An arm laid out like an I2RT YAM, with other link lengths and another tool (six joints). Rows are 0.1 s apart.
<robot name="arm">
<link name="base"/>
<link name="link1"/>
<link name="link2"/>
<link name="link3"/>
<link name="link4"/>
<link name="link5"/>
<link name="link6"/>
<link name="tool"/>
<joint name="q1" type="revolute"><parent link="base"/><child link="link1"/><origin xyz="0 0 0.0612"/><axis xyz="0 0 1"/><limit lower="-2.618" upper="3.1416"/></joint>
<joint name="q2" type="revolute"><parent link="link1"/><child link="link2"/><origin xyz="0.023 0.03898 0.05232"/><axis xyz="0 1 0"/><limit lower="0" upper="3.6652"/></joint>
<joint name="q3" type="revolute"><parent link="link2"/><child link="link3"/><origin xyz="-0.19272 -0.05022 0"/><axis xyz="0 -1 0"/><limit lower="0" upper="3.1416"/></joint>
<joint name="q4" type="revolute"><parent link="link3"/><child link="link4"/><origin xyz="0.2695 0.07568 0.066"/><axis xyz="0 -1 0"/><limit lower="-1.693" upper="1.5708"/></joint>
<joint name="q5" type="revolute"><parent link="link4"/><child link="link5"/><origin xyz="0.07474 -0.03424 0.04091"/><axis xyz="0 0 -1"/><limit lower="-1.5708" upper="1.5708"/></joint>
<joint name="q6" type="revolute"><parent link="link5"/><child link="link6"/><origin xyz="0.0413 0 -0.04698"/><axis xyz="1 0 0"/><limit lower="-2.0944" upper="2.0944"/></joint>
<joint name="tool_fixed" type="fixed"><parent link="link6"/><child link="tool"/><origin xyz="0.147 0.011 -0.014" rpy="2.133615 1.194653 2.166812"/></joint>
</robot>
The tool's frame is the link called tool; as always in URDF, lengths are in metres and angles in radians.
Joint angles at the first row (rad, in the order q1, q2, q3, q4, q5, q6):
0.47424 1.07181 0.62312 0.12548 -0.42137 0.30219
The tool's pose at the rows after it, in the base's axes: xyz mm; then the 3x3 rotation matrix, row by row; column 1 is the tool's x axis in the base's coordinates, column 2 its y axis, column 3 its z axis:
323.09, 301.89, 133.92; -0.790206, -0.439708, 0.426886; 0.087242, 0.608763, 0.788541; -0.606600, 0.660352, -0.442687
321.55, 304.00, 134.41; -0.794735, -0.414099, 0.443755; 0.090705, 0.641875, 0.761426; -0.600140, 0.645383, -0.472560
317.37, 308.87, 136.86; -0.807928, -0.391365, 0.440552; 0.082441, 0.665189, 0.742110; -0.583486, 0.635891, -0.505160
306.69, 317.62, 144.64; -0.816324, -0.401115, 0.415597; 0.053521, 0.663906, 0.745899; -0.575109, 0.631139, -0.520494
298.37, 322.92, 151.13; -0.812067, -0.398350, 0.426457; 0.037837, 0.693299, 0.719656; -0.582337, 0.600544, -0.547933
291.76, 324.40, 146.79; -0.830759, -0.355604, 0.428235; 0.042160, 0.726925, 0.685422; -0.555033, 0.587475, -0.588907
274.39, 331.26, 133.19; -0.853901, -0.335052, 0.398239; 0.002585, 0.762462, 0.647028; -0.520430, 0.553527, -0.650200
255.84, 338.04, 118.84; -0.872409, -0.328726, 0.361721; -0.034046, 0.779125, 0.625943; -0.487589, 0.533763, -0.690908
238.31, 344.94, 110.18; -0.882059, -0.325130, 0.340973; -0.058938, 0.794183, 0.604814; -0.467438, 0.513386, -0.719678
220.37, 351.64, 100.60; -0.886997, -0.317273, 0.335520; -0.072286, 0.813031, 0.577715; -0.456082, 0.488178, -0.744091
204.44, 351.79, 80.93; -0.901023, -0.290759, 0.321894; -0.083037, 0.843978, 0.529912; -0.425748, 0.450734, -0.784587
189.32, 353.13, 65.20; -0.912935, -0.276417, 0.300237; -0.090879, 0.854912, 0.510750; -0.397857, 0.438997, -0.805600
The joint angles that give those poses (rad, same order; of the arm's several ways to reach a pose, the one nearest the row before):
0.47814 1.07689 0.64456 0.08917 -0.41361 0.30866
0.50966 1.07235 0.67109 0.03254 -0.34931 0.30848
0.54291 1.07983 0.71712 -0.03992 -0.30303 0.31317
0.57768 1.07493 0.75746 -0.10283 -0.29234 0.31148
0.62829 1.06654 0.79877 -0.17285 -0.22152 0.30225
0.66805 1.07543 0.82984 -0.24074 -0.15462 0.32678
0.73371 1.09891 0.85810 -0.31911 -0.09110 0.33765
0.79049 1.11202 0.85759 -0.35993 -0.05645 0.35544
0.85328 1.12282 0.86339 -0.39392 -0.00870 0.38046
0.92819 1.13576 0.86286 -0.41544 0.06157 0.41790
0.98792 1.16441 0.85559 -0.44601 0.12356 0.46150
1.03237 1.17808 0.83265 -0.44991 0.14849 0.50274

